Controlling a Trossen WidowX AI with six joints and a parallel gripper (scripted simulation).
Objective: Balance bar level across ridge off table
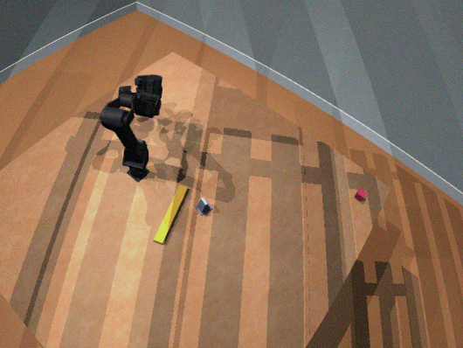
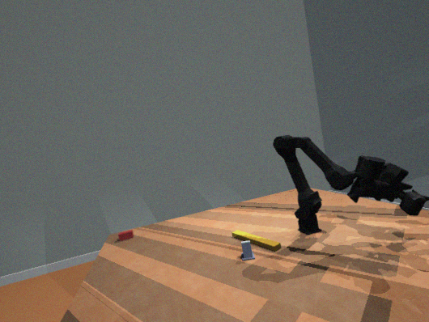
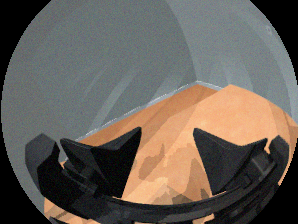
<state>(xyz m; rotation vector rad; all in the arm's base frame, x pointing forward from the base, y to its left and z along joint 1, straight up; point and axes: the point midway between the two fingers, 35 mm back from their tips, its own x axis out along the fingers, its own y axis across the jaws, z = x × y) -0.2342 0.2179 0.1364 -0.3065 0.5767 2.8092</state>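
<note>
Now: gripper tip 49 cm short of the bar, 27 cm to the left of it and 12 cm above it. From my gripper tip the other things lie so: magenta cube: 101 cm ahead, 27 cm to the left, 11 cm below.
</note>
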